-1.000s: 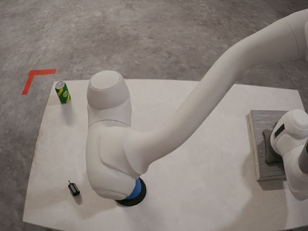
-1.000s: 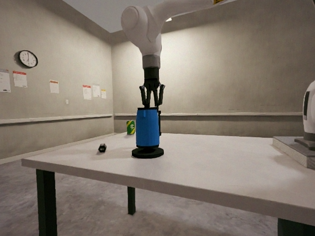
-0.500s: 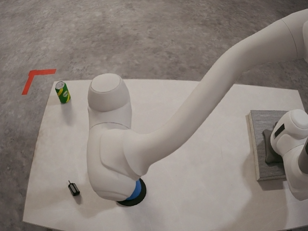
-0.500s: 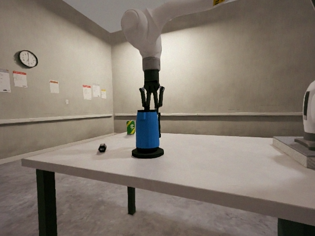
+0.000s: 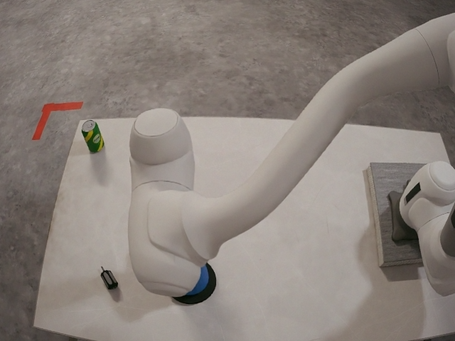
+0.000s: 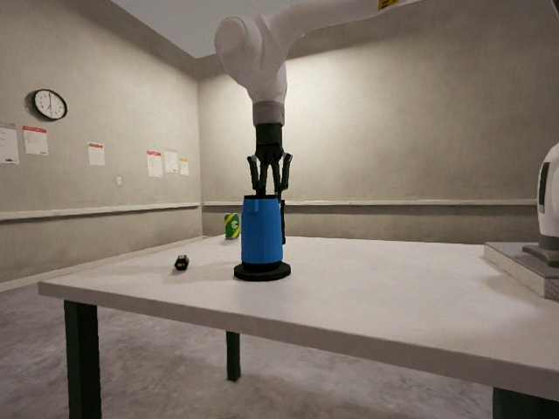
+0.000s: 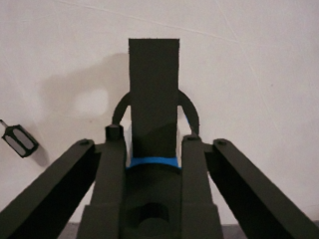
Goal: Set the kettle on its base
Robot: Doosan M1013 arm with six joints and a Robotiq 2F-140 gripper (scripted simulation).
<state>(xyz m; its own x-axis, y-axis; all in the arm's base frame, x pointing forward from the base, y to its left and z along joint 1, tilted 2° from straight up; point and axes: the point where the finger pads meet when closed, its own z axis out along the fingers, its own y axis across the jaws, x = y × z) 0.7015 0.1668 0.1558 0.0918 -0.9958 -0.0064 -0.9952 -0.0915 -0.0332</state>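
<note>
Right now my hand is 60 mm above the blue kettle and 30 mm to the right of it. From my hand the other things lie so: green can: 410 mm ahead, 380 mm to the right, 120 mm below; round black base: 170 mm below, 60 mm to the left, 10 mm behind.
</note>
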